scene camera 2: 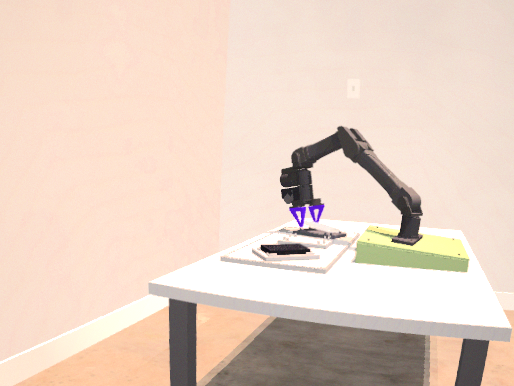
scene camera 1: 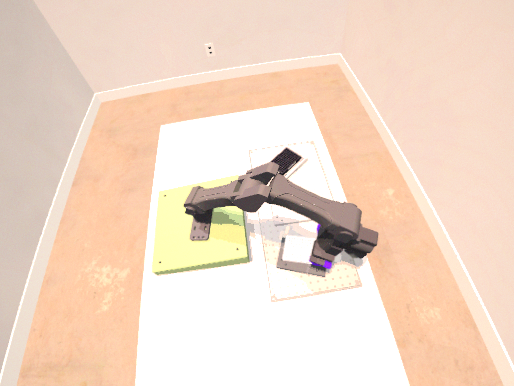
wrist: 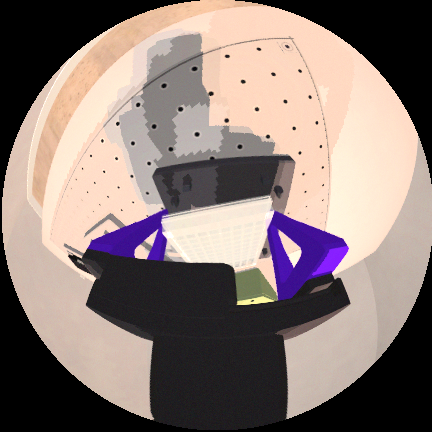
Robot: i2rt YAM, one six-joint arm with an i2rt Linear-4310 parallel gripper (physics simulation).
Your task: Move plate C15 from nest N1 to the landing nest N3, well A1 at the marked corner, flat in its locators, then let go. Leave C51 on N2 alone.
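Labels:
A clear gridded plate is there, and the gripper grips the plate.

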